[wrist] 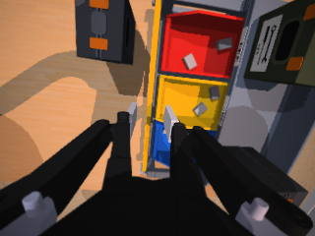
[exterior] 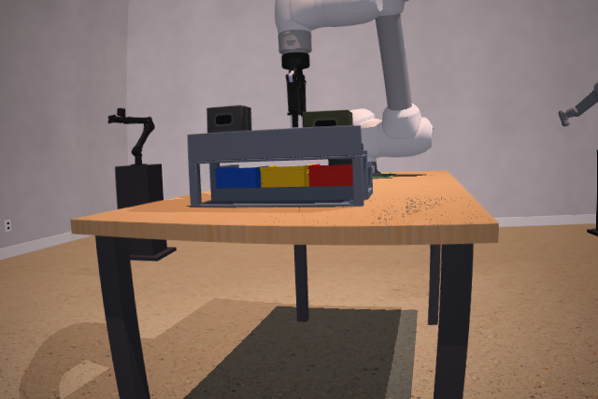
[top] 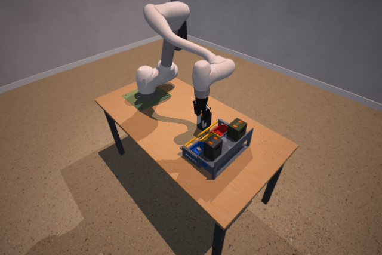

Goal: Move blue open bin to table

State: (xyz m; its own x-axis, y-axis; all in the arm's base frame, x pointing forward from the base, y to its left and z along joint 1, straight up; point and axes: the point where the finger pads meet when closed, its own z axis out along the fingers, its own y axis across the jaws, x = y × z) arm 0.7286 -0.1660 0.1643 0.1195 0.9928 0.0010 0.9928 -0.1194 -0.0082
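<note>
The thin yellow rod is 11 cm below my hand. Round my hand: blue open bin 13 cm below, 12 cm to the right, 9 cm ahead; then dark box 12 cm to the left, 11 cm below, 6 cm behind; then yellow bin 13 cm below, 10 cm ahead, 1 cm to the right.
</note>
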